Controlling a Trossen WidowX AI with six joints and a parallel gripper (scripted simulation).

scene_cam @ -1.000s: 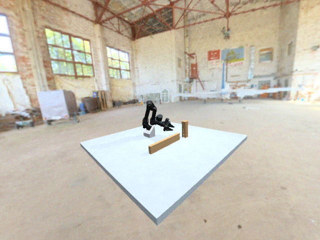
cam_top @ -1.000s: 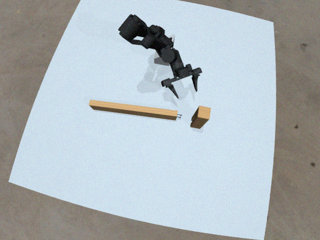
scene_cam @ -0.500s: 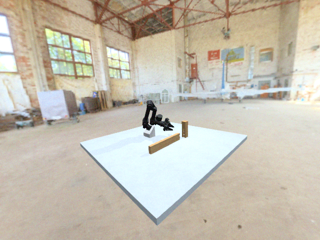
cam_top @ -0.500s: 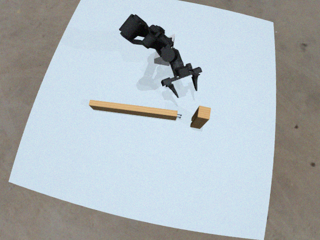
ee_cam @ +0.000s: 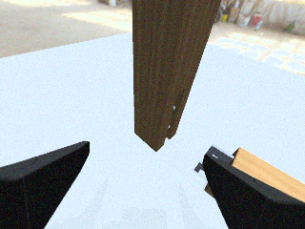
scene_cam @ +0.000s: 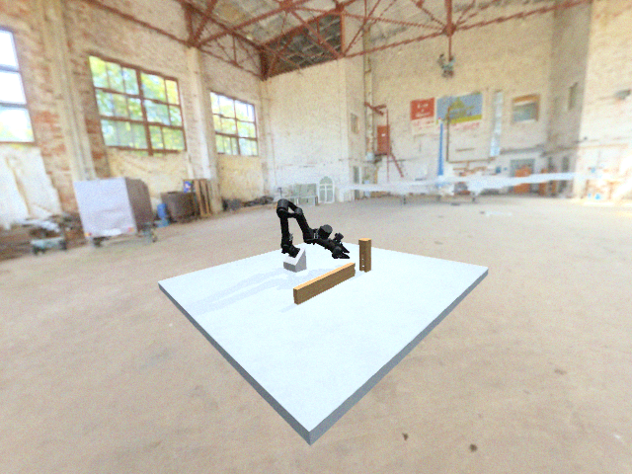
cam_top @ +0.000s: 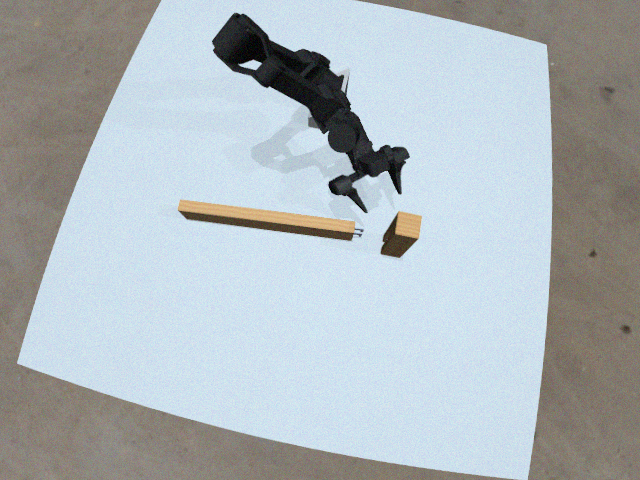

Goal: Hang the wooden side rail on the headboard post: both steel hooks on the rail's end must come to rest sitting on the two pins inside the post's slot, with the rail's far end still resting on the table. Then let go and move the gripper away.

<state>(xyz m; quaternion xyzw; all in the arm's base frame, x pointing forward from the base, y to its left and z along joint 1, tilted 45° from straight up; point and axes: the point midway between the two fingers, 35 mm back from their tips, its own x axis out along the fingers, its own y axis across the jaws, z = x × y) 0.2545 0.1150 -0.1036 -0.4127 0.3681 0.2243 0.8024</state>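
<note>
Right now the headboard post is 70 mm ahead of my gripper tip and 40 mm to the left of it.
</note>
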